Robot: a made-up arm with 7 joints.
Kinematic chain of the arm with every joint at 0, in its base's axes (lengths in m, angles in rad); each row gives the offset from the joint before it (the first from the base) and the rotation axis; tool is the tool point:
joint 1: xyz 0 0 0.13 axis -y
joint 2: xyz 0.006 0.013 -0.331 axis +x
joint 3: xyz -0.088 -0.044 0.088 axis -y
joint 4: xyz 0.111 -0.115 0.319 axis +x
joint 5: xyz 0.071 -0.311 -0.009 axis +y
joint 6: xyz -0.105 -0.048 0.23 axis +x
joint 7: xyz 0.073 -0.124 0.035 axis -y
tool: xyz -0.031 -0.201 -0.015
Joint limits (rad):
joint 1: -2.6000..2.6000
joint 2: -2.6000..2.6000
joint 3: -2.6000..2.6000
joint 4: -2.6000..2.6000
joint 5: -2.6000..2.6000
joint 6: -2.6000..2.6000
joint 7: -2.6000..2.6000
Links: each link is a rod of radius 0.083 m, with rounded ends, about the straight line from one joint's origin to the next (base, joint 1, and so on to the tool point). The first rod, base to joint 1, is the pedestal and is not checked.
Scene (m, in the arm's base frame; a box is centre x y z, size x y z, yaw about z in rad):
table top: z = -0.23
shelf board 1: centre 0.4 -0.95 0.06 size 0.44 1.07 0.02 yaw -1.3
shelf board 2: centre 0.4 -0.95 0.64 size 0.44 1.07 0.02 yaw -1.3
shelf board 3: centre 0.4 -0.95 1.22 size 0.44 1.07 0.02 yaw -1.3
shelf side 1: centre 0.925 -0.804 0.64 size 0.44 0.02 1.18 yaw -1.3
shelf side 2: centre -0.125 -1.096 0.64 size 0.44 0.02 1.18 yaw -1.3
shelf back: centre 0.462 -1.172 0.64 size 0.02 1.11 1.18 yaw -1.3
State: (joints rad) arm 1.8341 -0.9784 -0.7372 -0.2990 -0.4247 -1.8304 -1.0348
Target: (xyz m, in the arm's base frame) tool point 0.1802 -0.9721 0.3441
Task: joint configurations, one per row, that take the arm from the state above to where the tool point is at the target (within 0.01 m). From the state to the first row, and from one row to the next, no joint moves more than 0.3 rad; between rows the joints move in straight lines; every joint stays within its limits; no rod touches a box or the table.
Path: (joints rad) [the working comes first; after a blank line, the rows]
Joints at the target: 1.5918 0.5588 -0.5240 0.3530 -0.2768 -1.1168 -0.9840
Straight joint move there: touches shelf side 2.

1: 1.7184 -0.7009 -0.7942 -0.1532 -0.5107 -1.8833 -1.0367
2: 1.6028 -0.4234 -0.8512 -0.0075 -0.5967 -1.9363 -1.0387
3: 1.4871 -0.1458 -0.9082 0.1383 -0.6826 -1.9892 -1.0406
4: 1.3714 0.1317 -0.9652 0.2840 -0.7686 -2.0421 -1.0425
5: 1.2558 0.4092 -1.0222 0.4298 -0.8546 -2.0951 -1.0444
6: 1.3398 0.4466 -0.8976 0.4106 -0.7102 -1.8505 -1.0293
7: 1.4238 0.4840 -0.7731 0.3914 -0.5657 -1.6060 -1.0142
8: 1.5078 0.5214 -0.6485 0.3722 -0.4213 -1.3614 -0.9991
9: 1.5918 0.5588 -0.5240 0.3530 -0.2768 -1.1168 -0.9840

